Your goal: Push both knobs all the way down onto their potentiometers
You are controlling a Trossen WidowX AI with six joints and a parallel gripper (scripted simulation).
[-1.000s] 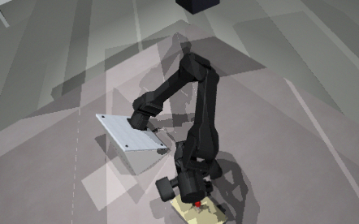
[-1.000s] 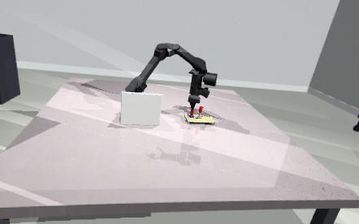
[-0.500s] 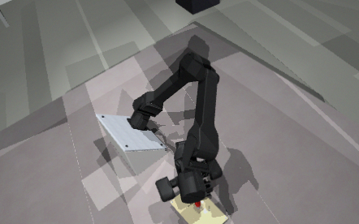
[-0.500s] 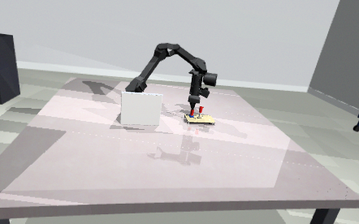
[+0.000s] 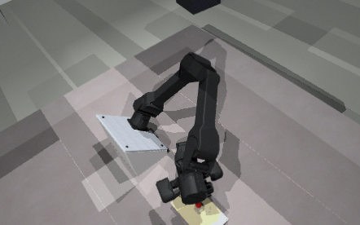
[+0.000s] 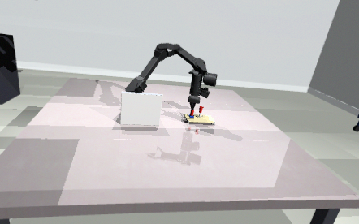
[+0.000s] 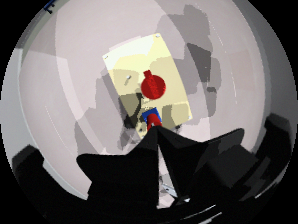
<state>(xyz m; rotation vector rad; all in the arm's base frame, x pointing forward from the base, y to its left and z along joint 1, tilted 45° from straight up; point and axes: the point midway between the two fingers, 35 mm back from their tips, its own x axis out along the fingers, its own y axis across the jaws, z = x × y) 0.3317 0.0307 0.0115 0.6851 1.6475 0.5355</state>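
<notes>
The red knob lies 50 mm ahead of my gripper tip, 10 mm to the right of it and 10 mm above it.
</notes>
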